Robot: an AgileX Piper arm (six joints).
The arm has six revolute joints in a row. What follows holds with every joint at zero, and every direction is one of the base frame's. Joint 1 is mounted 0.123 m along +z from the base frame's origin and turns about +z. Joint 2 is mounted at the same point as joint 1 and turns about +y. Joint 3 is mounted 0.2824 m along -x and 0.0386 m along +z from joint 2 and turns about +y. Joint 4 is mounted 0.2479 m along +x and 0.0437 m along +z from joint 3 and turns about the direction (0.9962, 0, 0.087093). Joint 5 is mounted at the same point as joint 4 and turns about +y. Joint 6 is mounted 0.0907 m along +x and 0.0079 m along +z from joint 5 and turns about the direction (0.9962, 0, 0.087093). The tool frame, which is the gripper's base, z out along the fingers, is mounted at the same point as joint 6; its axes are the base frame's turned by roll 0, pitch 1.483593 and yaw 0 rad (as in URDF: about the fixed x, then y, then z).
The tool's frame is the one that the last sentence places.
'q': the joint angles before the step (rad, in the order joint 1, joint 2, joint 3, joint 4, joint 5, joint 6). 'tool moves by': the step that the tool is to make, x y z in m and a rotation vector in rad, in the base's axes. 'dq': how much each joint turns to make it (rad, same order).
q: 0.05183 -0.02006 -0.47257 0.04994 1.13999 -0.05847
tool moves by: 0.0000 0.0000 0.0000 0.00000 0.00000 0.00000
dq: 0.00000 0.00000 0.00000 0.00000 0.00000 0.00000
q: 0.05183 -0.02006 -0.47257 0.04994 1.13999 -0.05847
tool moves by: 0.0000 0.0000 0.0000 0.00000 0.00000 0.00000
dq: 0.00000 0.00000 0.00000 0.00000 0.00000 0.00000
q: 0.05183 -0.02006 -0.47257 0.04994 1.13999 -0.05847
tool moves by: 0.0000 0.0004 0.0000 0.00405 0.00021 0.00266
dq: 0.00002 0.00007 0.00012 0.00484 -0.00019 0.00000
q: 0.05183 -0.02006 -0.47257 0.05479 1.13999 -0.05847
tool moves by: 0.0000 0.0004 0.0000 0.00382 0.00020 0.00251
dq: -0.00025 0.00007 0.00012 0.00482 -0.00018 -0.00025
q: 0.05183 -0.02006 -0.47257 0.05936 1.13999 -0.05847
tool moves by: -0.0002 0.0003 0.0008 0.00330 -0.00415 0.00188
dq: -0.00020 -0.00010 -0.00233 0.00379 -0.00188 -0.00018
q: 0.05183 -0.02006 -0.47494 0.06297 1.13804 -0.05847
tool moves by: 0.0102 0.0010 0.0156 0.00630 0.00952 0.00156
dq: -0.00030 0.08905 -0.04532 0.00687 -0.03460 -0.00030
